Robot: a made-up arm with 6 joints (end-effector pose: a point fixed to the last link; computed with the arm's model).
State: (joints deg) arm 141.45 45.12 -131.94 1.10 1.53 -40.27
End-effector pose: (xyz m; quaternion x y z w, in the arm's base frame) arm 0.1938 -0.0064 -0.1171 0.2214 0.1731 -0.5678 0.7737
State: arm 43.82 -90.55 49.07 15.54 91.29 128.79
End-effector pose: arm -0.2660 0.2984 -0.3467 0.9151 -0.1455 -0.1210 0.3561
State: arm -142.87 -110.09 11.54 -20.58 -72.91 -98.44
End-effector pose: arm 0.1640 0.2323 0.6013 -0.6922 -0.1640 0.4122 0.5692
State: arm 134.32 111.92 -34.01 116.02 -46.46 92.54
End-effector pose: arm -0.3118 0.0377 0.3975 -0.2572 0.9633 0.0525 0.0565
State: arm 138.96 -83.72 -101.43 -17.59 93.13 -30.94
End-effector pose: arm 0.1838 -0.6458 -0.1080 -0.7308 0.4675 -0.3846 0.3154
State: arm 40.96 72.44 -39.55 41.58 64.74 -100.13
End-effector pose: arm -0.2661 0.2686 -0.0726 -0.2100 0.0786 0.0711 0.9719
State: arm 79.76 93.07 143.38 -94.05 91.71 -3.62
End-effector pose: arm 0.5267 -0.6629 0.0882 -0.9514 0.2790 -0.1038 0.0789
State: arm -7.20 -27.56 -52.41 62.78 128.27 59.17
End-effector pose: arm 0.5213 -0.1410 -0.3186 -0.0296 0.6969 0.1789 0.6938
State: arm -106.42 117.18 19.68 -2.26 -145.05 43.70
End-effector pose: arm 0.6090 -0.6410 0.3568 0.0531 0.4964 -0.6837 0.5323
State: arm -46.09 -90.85 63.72 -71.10 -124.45 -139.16
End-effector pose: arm 0.3007 0.6776 0.0475 0.0762 0.4622 0.7428 0.4783
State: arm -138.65 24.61 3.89 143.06 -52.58 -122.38
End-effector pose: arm 0.3598 -0.1163 0.4795 -0.2214 -0.6278 0.3537 0.6571
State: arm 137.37 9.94 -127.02 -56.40 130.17 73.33
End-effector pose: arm 0.1309 -0.0579 -0.4983 0.8694 0.3679 -0.0118 0.3297
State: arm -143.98 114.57 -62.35 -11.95 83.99 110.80
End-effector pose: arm 0.3203 0.2627 0.0056 -0.8393 0.3906 0.3711 0.0727
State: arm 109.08 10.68 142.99 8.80 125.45 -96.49
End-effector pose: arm 0.6770 -0.2198 0.6463 -0.1013 0.1213 -0.7696 0.6187
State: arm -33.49 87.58 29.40 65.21 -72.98 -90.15
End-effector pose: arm 0.2998 -0.5060 -0.2075 0.2151 0.1686 0.3990 0.8753
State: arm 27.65 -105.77 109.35 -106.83 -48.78 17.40
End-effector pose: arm 0.1994 0.3452 0.0362 -0.2194 0.8750 -0.4279 0.0554
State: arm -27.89 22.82 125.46 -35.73 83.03 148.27
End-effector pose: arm -0.6127 -0.3865 -0.0637 0.8080 0.4417 -0.0628 0.3847
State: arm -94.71 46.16 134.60 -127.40 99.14 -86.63
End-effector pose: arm -0.5206 -0.5153 -0.2554 -0.2190 -0.2932 0.8427 0.3950
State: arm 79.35 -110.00 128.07 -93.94 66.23 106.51
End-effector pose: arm 0.2153 0.4424 0.1370 -0.1869 -0.0449 0.9661 0.1724
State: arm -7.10 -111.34 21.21 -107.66 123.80 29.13
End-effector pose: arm 0.0974 0.2437 -0.6252 -0.7721 0.3895 0.4501 0.2227
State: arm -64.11 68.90 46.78 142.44 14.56 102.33
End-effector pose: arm 0.1193 -0.5460 -0.1726 -0.0698 -0.5394 -0.4515 0.7073
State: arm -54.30 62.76 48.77 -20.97 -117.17 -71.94
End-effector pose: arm -0.0375 -0.7185 -0.4138 0.4318 -0.7068 0.1234 0.5466
